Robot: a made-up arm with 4 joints. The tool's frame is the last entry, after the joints.
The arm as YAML. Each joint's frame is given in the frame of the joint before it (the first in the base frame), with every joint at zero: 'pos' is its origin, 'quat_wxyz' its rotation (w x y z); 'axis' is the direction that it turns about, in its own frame. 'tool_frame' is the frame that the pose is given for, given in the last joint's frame.
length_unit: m
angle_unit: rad
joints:
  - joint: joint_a
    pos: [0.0, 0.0, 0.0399]
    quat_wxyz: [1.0, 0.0, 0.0, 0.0]
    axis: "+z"
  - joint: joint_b
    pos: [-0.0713, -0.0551, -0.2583]
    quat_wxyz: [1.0, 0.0, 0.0, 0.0]
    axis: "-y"
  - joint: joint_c
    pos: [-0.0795, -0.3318, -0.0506]
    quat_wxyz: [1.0, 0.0, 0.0, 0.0]
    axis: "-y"
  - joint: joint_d
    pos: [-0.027, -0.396, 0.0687]
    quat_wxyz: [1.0, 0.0, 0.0, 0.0]
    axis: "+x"
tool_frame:
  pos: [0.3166, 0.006, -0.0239]
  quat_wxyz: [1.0, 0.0, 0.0, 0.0]
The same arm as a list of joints. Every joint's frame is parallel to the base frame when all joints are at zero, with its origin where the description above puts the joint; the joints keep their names.
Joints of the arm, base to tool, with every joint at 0 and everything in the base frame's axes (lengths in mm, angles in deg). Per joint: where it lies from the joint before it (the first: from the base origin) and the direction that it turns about. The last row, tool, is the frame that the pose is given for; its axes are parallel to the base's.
joint_a: axis 0 0 1 offset 0 0 39.9
joint_b: axis 0 -1 0 offset -71.3 -55.1 -258.3
joint_c: axis 0 -1 0 offset -79.5 -331.8 -50.6
joint_d: axis 1 0 0 offset -27 -396 68.7
tool: offset 316.6 6 -23.9

